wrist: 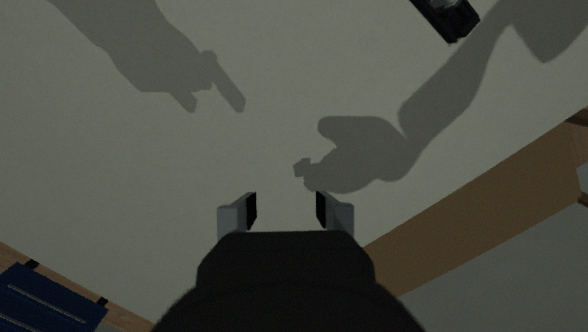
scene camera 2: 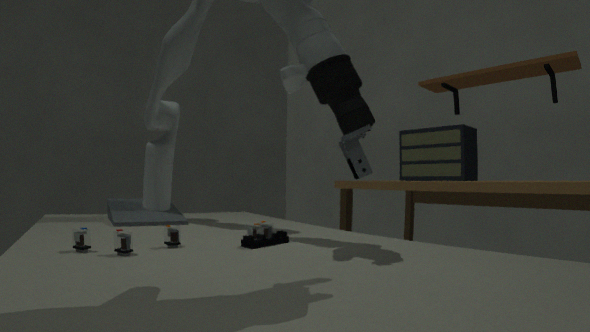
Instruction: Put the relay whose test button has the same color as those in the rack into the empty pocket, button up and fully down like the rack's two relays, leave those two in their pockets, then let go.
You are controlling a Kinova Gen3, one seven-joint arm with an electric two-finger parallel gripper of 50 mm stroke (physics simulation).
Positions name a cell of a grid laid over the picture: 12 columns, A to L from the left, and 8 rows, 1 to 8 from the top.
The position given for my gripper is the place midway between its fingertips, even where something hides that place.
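Gripper visible in the wrist view (F5); the same gripper also visible in scene camera 2 (H5).
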